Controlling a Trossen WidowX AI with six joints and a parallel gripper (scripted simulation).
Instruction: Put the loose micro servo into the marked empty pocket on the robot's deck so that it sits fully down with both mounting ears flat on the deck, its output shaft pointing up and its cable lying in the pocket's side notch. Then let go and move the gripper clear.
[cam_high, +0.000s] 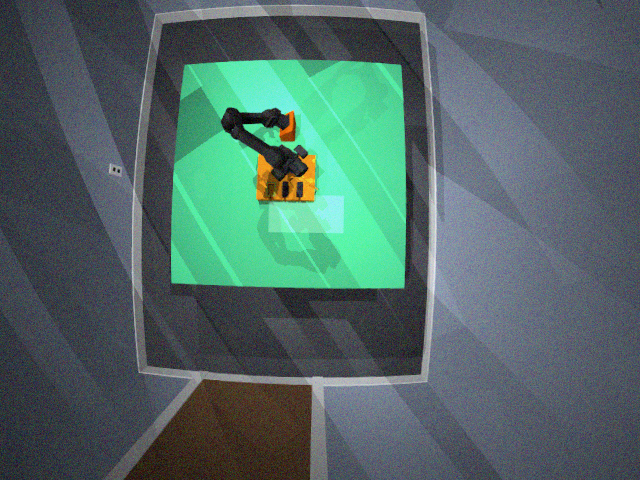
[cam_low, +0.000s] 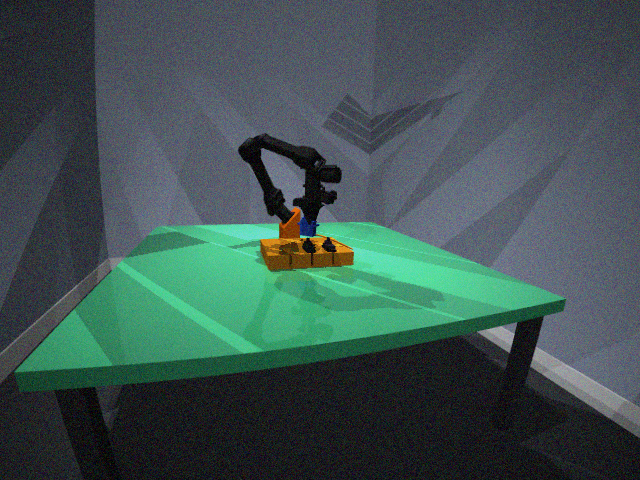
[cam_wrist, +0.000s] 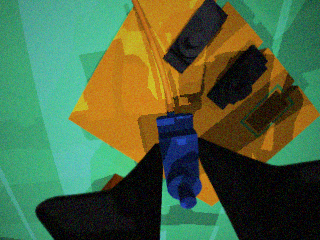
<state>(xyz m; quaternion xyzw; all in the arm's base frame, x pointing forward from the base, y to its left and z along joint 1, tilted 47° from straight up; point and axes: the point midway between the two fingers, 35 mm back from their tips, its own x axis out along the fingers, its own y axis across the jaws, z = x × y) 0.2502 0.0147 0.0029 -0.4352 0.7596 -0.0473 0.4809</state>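
The orange deck is 2 cm behind my gripper tip, 3 cm to the right of it and 10 cm below it.
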